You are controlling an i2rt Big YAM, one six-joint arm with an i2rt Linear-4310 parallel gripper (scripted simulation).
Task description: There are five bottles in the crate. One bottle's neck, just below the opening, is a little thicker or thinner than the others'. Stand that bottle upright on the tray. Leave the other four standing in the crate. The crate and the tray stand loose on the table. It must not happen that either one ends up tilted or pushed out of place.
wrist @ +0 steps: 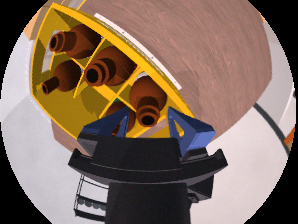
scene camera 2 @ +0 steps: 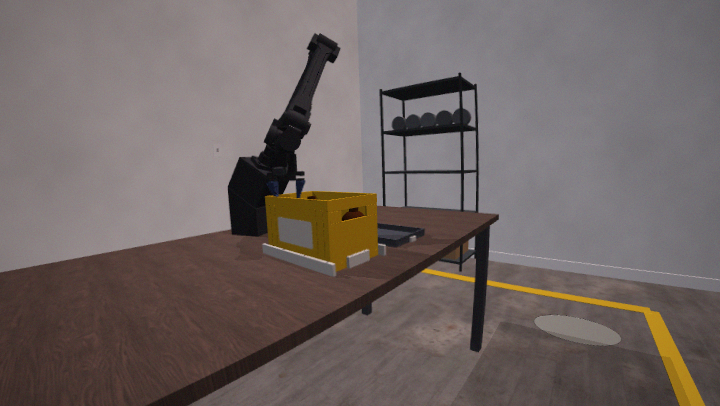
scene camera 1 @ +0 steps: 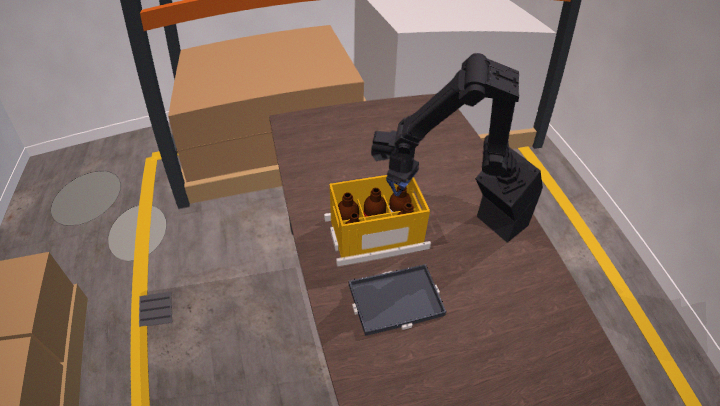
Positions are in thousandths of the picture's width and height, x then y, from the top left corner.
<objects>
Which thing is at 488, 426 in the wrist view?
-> A bottle.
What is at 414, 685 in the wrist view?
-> My gripper.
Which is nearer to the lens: the yellow crate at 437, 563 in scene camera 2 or the dark tray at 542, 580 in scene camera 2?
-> The yellow crate.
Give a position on a bottle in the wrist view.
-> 223, 342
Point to a yellow crate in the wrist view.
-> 237, 498
</objects>
